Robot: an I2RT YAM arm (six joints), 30 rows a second.
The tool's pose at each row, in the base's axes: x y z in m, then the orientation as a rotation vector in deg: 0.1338 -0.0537 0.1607 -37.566 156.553 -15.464; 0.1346 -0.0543 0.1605 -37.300 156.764 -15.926; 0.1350 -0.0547 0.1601 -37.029 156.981 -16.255; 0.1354 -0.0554 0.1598 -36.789 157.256 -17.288; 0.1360 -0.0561 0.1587 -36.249 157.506 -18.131; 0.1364 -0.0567 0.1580 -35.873 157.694 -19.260; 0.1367 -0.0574 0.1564 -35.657 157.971 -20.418; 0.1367 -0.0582 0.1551 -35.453 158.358 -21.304; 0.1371 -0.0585 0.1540 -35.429 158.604 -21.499
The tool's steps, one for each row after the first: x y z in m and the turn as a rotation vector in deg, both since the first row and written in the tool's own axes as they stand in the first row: -0.0003 -0.0008 0.0005 0.285 0.276 0.144; -0.0004 -0.0012 0.0011 0.483 0.526 0.308; -0.0003 -0.0019 0.0016 1.113 1.012 0.370; -0.0002 -0.0025 0.0029 1.673 1.392 0.658; -0.0001 -0.0030 0.0037 2.403 1.814 0.793; 0.0004 -0.0033 0.0054 3.098 2.354 0.820; 0.0011 -0.0037 0.0067 3.584 2.930 0.880; 0.0012 -0.0039 0.0079 3.641 3.211 0.890
